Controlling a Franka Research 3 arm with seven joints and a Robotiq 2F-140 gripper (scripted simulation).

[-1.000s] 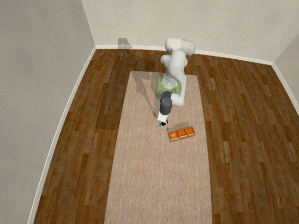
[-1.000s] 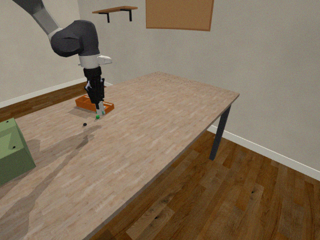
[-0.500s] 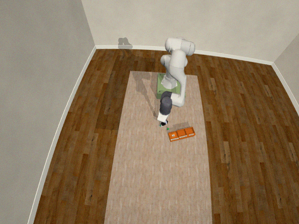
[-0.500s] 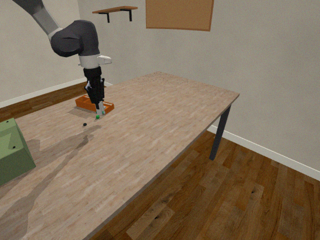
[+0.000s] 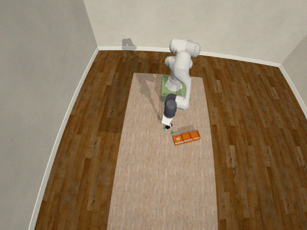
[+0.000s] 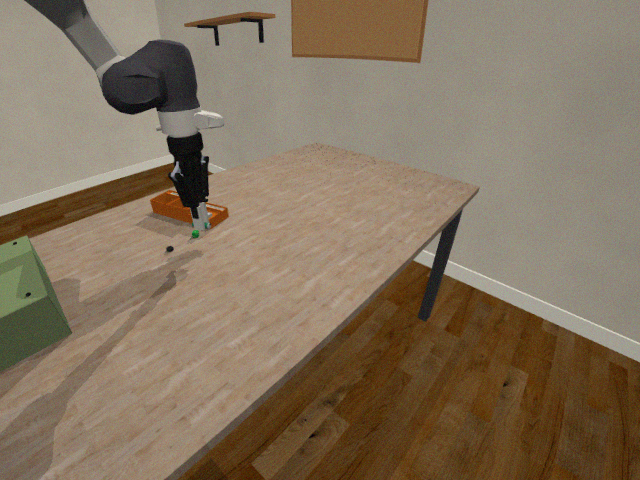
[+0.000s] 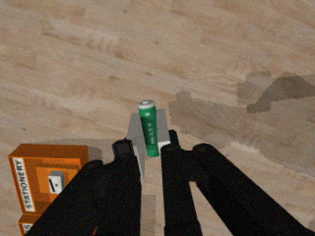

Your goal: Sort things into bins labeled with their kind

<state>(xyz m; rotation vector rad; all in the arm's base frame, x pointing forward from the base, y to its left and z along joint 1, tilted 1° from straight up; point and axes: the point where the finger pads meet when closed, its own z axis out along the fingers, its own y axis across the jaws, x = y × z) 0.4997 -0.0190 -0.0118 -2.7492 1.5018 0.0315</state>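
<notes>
My gripper is now 30 mm above the green battery. Also, from my hand: white piece (70 mm ahead, 130 mm to the left, 70 mm below); small green cube (70 mm to the left, 90 mm below); small black piece (80 mm behind, 50 mm to the left, 90 mm below).
</notes>
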